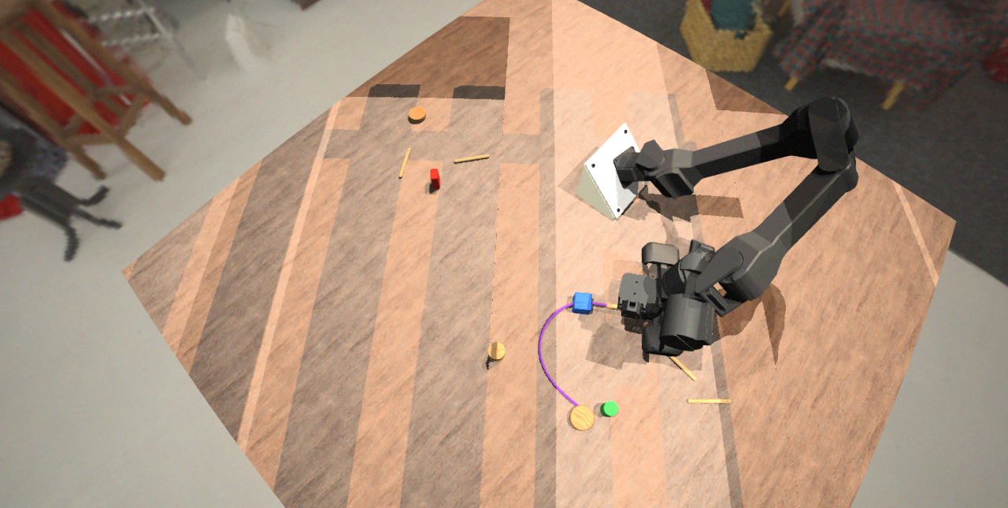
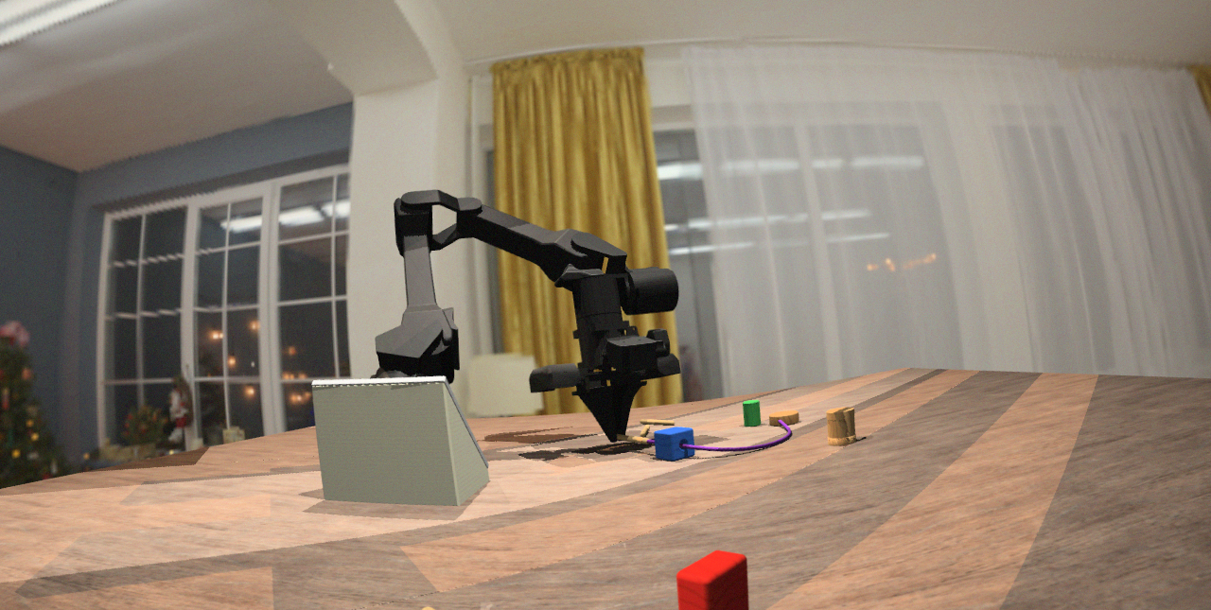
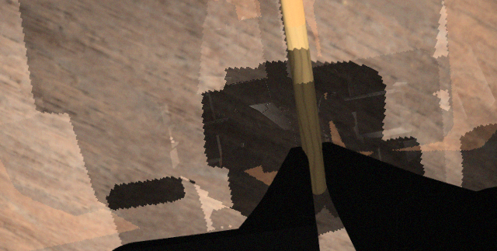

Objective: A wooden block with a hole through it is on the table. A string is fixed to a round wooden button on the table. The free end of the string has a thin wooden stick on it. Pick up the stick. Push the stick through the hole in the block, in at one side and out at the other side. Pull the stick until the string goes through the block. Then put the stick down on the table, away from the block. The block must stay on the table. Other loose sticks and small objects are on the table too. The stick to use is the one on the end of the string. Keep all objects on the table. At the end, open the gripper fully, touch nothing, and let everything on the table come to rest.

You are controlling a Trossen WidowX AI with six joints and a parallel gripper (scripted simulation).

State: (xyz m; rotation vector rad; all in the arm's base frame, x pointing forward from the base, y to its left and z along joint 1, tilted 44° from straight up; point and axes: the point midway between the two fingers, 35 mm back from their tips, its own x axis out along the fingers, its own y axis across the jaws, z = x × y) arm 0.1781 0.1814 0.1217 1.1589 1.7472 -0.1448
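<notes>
The thin wooden stick lies 30 mm ahead of my gripper tip, 30 mm to the right of it and 10 mm above it. Also, from my gripper tip: round wooden button 210 mm ahead, 50 mm to the left; then green cylinder 170 mm ahead, 70 mm to the left, 10 mm above; then blue block 70 mm ahead, 80 mm to the right, 10 mm above.
</notes>
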